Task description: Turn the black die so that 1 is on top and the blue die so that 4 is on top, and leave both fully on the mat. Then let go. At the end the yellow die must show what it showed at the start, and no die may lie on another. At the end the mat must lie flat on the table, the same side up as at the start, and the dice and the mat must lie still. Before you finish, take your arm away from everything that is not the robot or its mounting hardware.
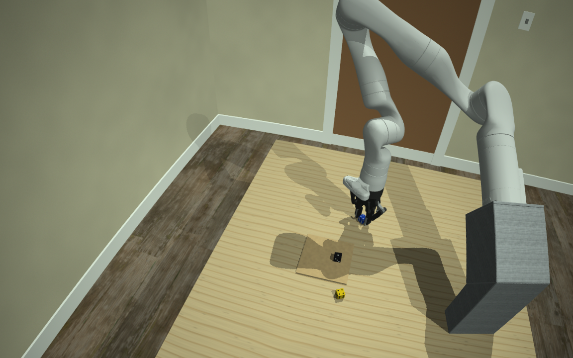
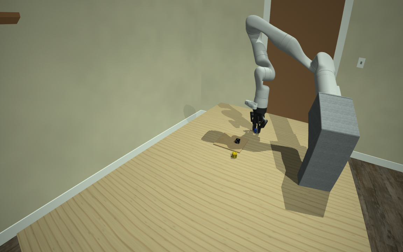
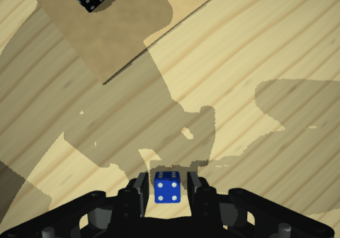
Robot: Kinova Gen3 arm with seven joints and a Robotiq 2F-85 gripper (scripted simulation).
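The blue die lies 1 cm below my hand. From my hand the other things lie so: yellow die 27 cm to the left, 5 cm ahead, 1 cm below; then black die 16 cm to the left, 7 cm ahead, 1 cm below; then tan mat 16 cm to the left, 10 cm ahead, 2 cm below.
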